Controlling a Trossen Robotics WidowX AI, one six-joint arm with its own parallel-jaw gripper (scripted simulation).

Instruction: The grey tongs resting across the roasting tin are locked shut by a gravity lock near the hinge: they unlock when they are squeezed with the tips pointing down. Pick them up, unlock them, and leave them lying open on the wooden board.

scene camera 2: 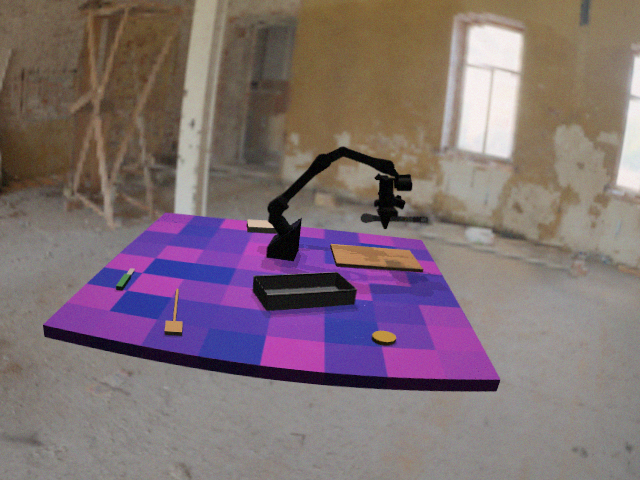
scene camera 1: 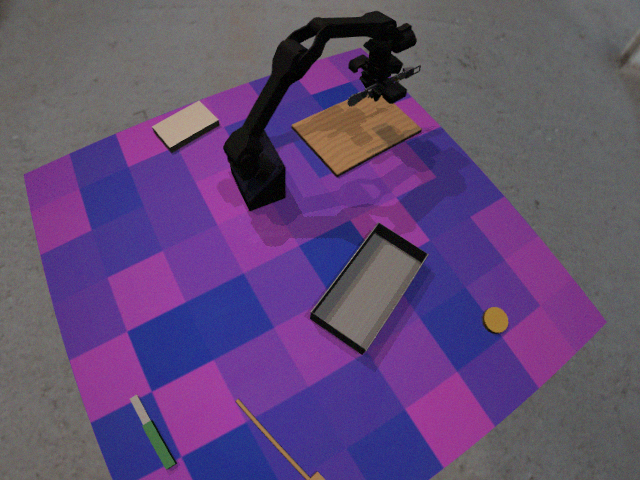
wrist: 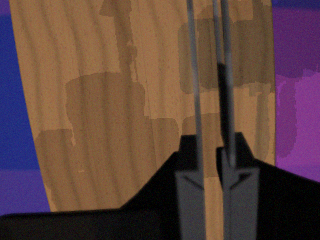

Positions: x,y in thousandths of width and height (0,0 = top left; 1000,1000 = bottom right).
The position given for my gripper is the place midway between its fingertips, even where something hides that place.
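Note:
Scene camera 1 gives me a roasting tin (scene camera 1: 557,639) and a wooden board (scene camera 1: 537,286), along with a cream block (scene camera 1: 304,253) and my own gripper (scene camera 1: 585,207). In scene camera 2 I find the board (scene camera 2: 548,534) and the tin (scene camera 2: 455,607) again. The wrist view shows me my gripper (wrist: 623,665) together with the board (wrist: 339,406), while the cream block is out of frame in the wrist view.

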